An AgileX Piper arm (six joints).
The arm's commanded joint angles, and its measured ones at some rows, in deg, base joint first. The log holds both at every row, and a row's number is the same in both.
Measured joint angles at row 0:
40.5 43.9 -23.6 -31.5 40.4 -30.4
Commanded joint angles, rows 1 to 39:
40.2 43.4 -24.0 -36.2 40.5 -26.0
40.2 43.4 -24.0 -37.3 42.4 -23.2
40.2 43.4 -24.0 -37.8 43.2 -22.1
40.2 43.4 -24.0 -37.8 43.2 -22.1
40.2 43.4 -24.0 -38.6 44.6 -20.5
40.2 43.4 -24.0 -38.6 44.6 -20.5
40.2 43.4 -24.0 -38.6 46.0 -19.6
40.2 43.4 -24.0 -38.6 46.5 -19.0
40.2 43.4 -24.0 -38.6 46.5 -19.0
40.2 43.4 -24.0 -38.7 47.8 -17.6
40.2 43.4 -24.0 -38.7 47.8 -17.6
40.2 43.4 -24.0 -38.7 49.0 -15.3
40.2 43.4 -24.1 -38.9 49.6 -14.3
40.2 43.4 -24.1 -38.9 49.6 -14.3
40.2 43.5 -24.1 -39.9 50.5 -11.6
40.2 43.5 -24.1 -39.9 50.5 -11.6
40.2 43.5 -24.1 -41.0 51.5 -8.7
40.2 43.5 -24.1 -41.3 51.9 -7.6
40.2 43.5 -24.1 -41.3 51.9 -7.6
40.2 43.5 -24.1 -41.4 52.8 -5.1
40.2 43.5 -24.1 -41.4 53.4 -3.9
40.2 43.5 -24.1 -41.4 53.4 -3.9
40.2 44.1 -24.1 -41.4 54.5 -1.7
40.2 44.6 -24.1 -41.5 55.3 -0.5
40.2 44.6 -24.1 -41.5 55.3 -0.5
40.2 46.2 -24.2 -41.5 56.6 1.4
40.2 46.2 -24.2 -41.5 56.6 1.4
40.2 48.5 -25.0 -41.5 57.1 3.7
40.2 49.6 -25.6 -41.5 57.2 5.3
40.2 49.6 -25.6 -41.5 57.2 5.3
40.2 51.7 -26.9 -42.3 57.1 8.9
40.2 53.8 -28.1 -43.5 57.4 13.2
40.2 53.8 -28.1 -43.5 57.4 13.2
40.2 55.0 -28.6 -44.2 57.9 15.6
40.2 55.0 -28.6 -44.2 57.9 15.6
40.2 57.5 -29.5 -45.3 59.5 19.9
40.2 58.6 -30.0 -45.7 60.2 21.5
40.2 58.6 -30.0 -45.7 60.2 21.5
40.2 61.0 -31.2 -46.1 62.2 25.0
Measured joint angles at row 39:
40.5 58.3 -29.3 -41.3 58.8 19.4
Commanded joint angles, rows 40 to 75:
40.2 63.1 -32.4 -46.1 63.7 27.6
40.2 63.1 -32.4 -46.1 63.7 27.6
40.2 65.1 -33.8 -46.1 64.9 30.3
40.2 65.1 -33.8 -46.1 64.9 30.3
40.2 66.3 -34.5 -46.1 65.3 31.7
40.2 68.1 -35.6 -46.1 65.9 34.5
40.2 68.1 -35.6 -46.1 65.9 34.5
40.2 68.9 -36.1 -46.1 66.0 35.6
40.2 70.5 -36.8 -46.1 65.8 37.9
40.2 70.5 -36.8 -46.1 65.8 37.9
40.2 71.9 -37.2 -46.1 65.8 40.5
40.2 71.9 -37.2 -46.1 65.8 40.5
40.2 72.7 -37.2 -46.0 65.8 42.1
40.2 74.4 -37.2 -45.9 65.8 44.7
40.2 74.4 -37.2 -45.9 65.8 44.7
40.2 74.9 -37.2 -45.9 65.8 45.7
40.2 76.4 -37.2 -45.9 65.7 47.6
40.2 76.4 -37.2 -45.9 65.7 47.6
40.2 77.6 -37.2 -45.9 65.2 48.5
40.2 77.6 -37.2 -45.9 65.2 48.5
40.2 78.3 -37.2 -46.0 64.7 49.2
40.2 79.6 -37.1 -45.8 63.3 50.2
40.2 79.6 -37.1 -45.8 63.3 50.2
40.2 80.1 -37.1 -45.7 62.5 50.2
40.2 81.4 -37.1 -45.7 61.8 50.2
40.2 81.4 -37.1 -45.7 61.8 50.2
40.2 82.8 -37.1 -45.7 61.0 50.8
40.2 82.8 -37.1 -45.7 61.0 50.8
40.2 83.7 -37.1 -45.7 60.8 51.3
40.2 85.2 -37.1 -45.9 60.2 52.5
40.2 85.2 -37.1 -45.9 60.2 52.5
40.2 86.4 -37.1 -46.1 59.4 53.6
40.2 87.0 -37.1 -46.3 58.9 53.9
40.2 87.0 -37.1 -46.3 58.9 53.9
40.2 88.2 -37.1 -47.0 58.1 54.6
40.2 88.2 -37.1 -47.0 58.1 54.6
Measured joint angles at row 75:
40.3 86.9 -36.7 -42.3 56.6 53.1
